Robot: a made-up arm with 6 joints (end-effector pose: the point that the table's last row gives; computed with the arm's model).
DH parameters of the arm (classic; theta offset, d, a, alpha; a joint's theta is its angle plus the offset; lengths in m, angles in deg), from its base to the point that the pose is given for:
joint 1: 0 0.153 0 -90
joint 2: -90 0 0.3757 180
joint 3: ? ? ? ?
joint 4: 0 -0.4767 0 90
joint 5: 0 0.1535 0 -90
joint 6: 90 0 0 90
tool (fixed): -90 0 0 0
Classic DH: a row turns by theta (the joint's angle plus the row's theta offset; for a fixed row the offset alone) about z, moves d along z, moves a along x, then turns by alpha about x.
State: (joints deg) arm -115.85 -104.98 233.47 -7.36 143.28 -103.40
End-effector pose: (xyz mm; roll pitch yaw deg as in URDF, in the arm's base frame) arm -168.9 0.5 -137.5 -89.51 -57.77 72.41
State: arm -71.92 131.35 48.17 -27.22 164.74 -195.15
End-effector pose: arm -46.3 -298.0 -576.9 -146.04 -80.30 -117.54
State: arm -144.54 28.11 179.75 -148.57 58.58 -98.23
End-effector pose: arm 242.5 11.9 781.3 6.49 -62.67 111.23
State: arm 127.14 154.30 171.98 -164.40 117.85 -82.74
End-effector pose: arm -498.0 412.7 -80.1 140.73 72.41 -0.96
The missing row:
joint 3: 0 0 0 -90
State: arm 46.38 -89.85 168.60 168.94 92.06 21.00
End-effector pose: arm -414.2 -216.3 -319.0 -18.74 -13.39 -144.99
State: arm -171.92 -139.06 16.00 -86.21 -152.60 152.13
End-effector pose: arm 606.3 96.3 209.1 133.16 20.29 -142.61
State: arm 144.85 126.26 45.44 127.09 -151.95 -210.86
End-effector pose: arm -462.0 212.1 -520.3 49.41 -66.42 75.20
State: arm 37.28 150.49 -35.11 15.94 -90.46 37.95
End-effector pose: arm -144.1 -295.2 -169.4 30.99 -72.97 -32.38
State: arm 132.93 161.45 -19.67 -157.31 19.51 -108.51
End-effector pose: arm 138.7 -357.1 -134.7 84.43 -19.06 -39.24
